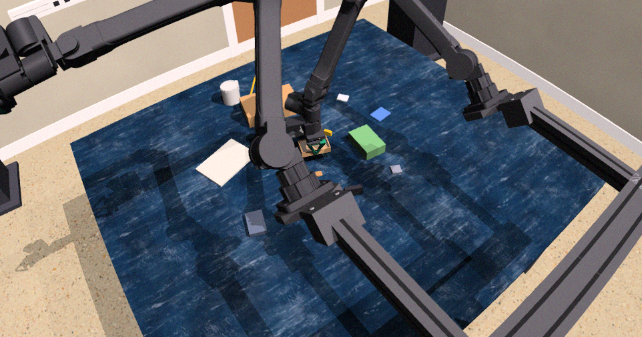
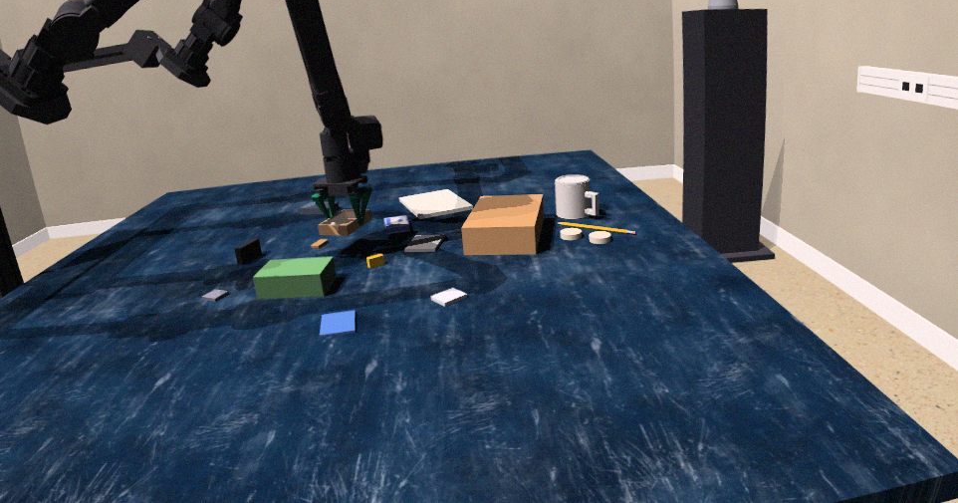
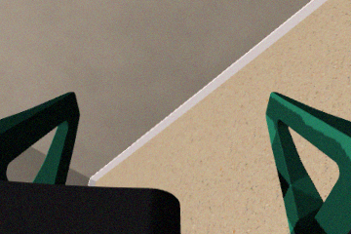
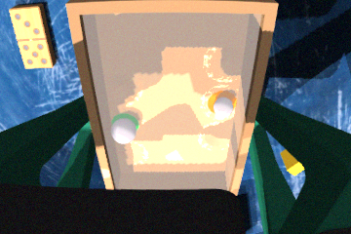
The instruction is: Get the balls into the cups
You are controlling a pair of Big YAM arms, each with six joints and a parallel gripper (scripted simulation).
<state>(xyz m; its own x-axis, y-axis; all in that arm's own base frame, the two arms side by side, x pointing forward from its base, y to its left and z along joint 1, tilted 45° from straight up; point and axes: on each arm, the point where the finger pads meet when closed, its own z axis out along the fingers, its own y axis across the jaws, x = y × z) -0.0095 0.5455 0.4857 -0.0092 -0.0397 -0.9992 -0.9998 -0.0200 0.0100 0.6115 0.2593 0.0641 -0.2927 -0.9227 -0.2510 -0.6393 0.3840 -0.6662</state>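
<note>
Right now the yellow block is 80 mm ahead of my right hand, 110 mm to the right of it and 50 mm below it. Round my right hand: black block (230 mm behind, 20 mm to the right, 50 mm below); green block (60 mm behind, 200 mm to the right, 40 mm below); covered wooden puzzle (10 mm below).
</note>
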